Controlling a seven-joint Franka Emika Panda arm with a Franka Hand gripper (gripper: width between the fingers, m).
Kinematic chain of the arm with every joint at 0, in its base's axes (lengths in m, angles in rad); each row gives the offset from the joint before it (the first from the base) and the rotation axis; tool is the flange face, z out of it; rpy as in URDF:
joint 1: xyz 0 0 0.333 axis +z
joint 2: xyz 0 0 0 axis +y
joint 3: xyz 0 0 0.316 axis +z
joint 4: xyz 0.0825 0 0 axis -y
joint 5: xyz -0.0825 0 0.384 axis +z
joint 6: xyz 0 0 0 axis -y
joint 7: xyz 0.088 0 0 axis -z
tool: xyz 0 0 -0.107 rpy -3.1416 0 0
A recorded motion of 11 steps. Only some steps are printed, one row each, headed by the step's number.
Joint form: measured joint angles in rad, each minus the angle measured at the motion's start. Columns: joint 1, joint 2, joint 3, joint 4, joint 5, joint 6, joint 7.
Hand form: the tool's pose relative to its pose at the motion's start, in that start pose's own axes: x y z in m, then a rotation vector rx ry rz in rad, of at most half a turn. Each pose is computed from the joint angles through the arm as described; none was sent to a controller.
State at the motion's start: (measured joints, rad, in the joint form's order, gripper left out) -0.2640 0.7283 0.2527 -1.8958 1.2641 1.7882 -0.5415
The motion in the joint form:
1: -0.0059 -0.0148 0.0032 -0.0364 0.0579 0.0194 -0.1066
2: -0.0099 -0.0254 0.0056 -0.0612 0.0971 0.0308 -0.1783
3: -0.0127 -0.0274 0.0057 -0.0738 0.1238 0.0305 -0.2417
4: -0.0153 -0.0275 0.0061 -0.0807 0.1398 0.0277 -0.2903
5: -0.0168 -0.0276 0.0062 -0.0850 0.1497 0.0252 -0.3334
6: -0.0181 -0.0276 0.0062 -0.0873 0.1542 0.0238 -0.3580
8: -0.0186 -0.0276 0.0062 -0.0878 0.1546 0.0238 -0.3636
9: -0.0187 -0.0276 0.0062 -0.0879 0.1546 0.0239 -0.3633
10: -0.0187 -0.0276 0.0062 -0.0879 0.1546 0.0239 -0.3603
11: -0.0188 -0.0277 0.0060 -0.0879 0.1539 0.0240 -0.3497
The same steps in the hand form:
1: -0.0047 0.0038 -0.0001 0.0350 0.0415 -0.0734
2: -0.0082 0.0062 -0.0002 0.0564 0.0704 -0.1223
3: -0.0099 0.0087 -0.0002 0.0749 0.0871 -0.1689
4: -0.0108 0.0103 -0.0003 0.0873 0.0969 -0.2070
5: -0.0115 0.0113 -0.0003 0.0945 0.1034 -0.2437
6: -0.0118 0.0119 -0.0006 0.0979 0.1070 -0.2649
8: -0.0119 0.0122 -0.0008 0.0980 0.1079 -0.2698
9: -0.0119 0.0122 -0.0008 0.0980 0.1080 -0.2694
10: -0.0119 0.0122 -0.0008 0.0981 0.1079 -0.2664
11: -0.0119 0.0123 -0.0010 0.0980 0.1072 -0.2560

